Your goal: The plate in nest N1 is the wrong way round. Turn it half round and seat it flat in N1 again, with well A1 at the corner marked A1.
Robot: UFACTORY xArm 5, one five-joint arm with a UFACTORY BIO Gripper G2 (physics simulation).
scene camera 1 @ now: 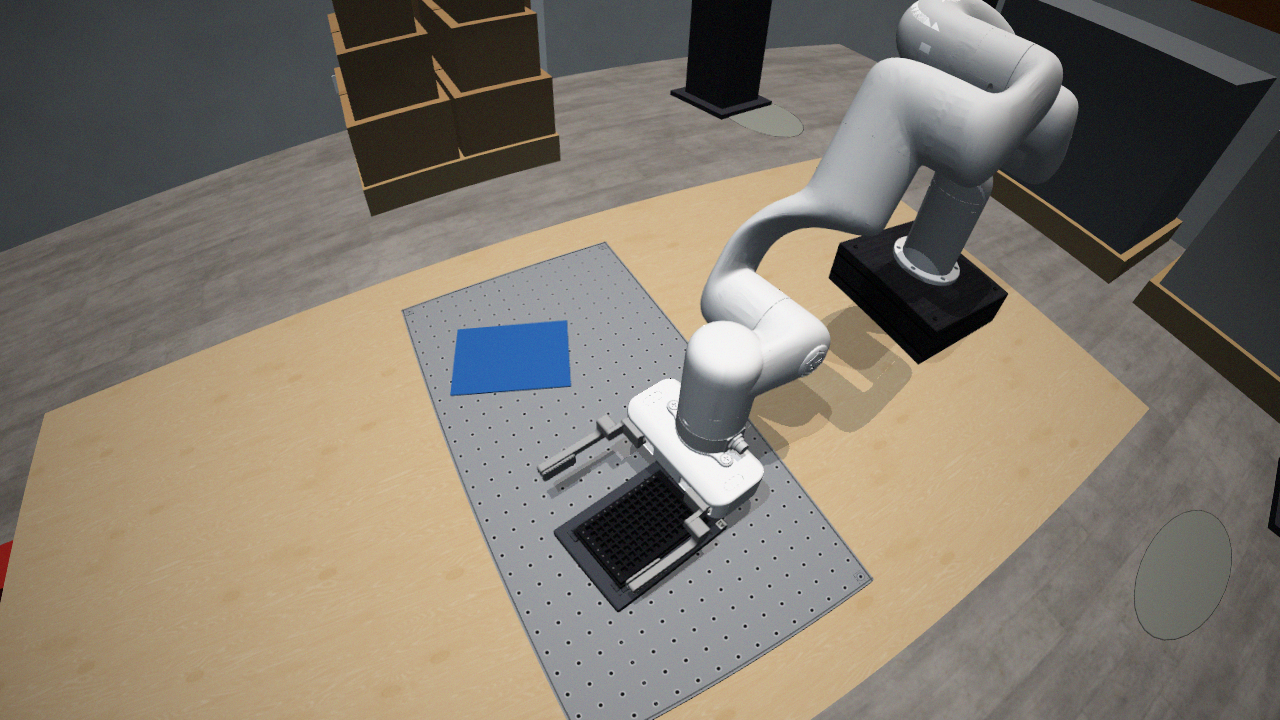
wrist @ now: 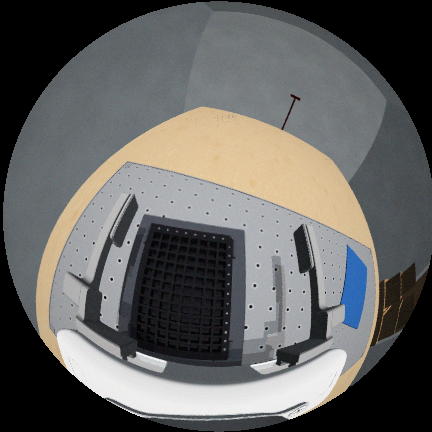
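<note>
The black plate [scene camera 1: 637,528] [wrist: 185,295], with a grid of wells, lies in the dark grey nest N1 [scene camera 1: 580,552] [wrist: 238,300] and looks flat. Light dots run along its far short side and right long side in the wrist view. A small pale corner label [scene camera 1: 721,523] shows at the nest's right corner, too small to read. My gripper [scene camera 1: 588,528] [wrist: 215,220] is open and empty above the board, its fingers spread wide. In the wrist view the nest lies between the fingers, nearer the left one; the plate's near edge is close to the gripper body.
The nest stands on a grey perforated board [scene camera 1: 626,662] [wrist: 200,200] on the wooden table [scene camera 1: 223,501] [wrist: 225,145]. A flat blue rectangle [scene camera 1: 511,358] [wrist: 355,287] lies farther along the board. The arm's black base [scene camera 1: 917,304] stands at the table's far side.
</note>
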